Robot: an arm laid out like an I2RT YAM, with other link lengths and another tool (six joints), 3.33 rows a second.
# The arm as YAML. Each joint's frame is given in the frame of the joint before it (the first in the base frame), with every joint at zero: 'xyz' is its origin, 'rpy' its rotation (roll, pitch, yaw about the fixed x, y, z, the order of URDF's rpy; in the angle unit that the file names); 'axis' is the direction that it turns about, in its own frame. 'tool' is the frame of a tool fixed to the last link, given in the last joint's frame.
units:
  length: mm
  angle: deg
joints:
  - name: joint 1
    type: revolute
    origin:
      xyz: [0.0, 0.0, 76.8]
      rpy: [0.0, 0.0, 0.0]
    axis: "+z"
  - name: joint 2
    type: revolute
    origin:
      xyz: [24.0, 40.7, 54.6]
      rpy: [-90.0, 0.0, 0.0]
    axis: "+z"
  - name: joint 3
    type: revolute
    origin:
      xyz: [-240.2, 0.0, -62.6]
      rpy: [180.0, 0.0, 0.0]
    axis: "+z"
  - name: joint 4
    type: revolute
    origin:
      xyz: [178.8, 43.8, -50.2]
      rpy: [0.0, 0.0, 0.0]
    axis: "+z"
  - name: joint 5
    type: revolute
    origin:
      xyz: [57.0, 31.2, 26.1]
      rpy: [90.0, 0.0, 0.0]
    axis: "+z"
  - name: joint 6
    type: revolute
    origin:
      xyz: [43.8, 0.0, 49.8]
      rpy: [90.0, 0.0, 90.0]
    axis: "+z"
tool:
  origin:
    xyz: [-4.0, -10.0, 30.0]
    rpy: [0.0, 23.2, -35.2]
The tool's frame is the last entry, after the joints.
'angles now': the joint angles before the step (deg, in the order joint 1, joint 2, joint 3, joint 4, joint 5, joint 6). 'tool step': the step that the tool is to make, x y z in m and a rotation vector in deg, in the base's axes. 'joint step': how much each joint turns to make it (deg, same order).
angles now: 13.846, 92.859, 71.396, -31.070, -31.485, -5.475
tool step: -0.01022, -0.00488, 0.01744, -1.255, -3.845, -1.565
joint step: 0.132, -4.634, -0.021, -1.204, 2.733, -0.043
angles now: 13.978, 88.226, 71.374, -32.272, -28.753, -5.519
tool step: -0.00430, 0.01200, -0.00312, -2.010, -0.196, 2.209
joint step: 3.146, 0.394, -0.001, -0.261, 2.120, -0.657
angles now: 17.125, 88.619, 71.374, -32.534, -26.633, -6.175
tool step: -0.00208, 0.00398, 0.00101, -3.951, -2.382, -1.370
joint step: 2.317, -0.787, 0.001, 0.174, 5.815, -0.153
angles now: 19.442, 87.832, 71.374, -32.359, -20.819, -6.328
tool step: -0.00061, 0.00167, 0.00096, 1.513, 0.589, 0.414
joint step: 0.042, 0.000, -0.001, 0.262, -1.464, 0.852
